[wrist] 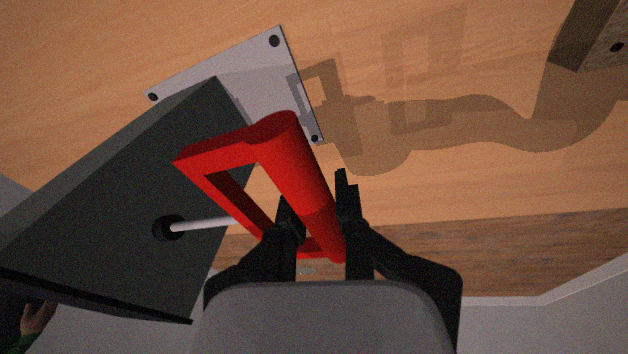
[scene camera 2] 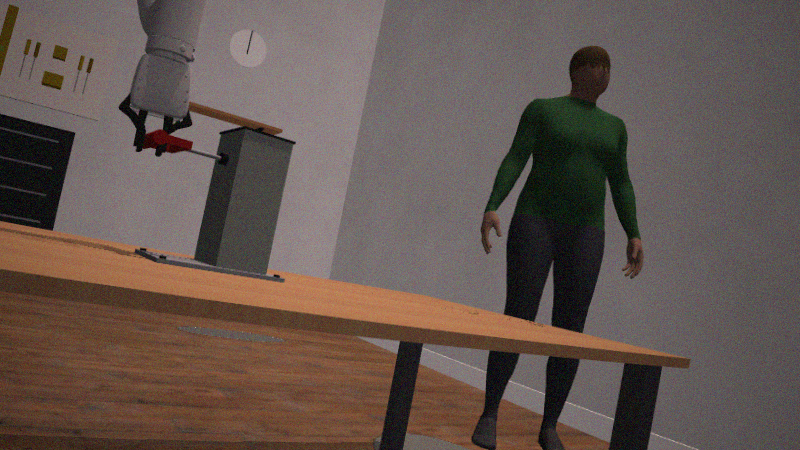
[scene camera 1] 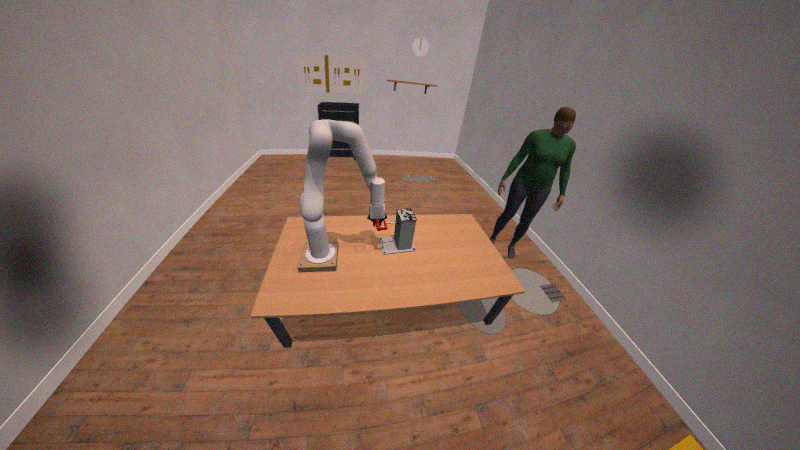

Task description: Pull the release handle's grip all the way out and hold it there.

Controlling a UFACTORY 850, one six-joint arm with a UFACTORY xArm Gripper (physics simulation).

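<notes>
The red release handle (scene camera 1: 382, 227) (scene camera 2: 180, 144) (wrist: 292, 170) is a rectangular loop with a thick round grip bar. A pale rod (scene camera 1: 391, 223) (scene camera 2: 204, 153) (wrist: 202, 223) joins it to a black collar (scene camera 2: 223, 158) (wrist: 161, 228) on the side of a tall grey-green housing (scene camera 1: 403, 233) (scene camera 2: 251, 207) (wrist: 125, 200). A length of rod shows between handle and collar. My gripper (scene camera 1: 379, 222) (scene camera 2: 149, 146) (wrist: 320, 184) is shut on the grip bar, one black finger inside the loop and one outside. The inner finger is partly hidden by the bar.
The housing stands on a bolted grey base plate (scene camera 1: 387, 246) (scene camera 2: 201, 268) (wrist: 250, 55) on the wooden table (scene camera 1: 447, 268) (scene camera 2: 346, 302) (wrist: 500, 185). The arm's mounting block (scene camera 1: 317, 267) (wrist: 607, 50) is at the table's left. A person in green (scene camera 1: 551, 151) (scene camera 2: 567, 162) stands beyond the right table edge.
</notes>
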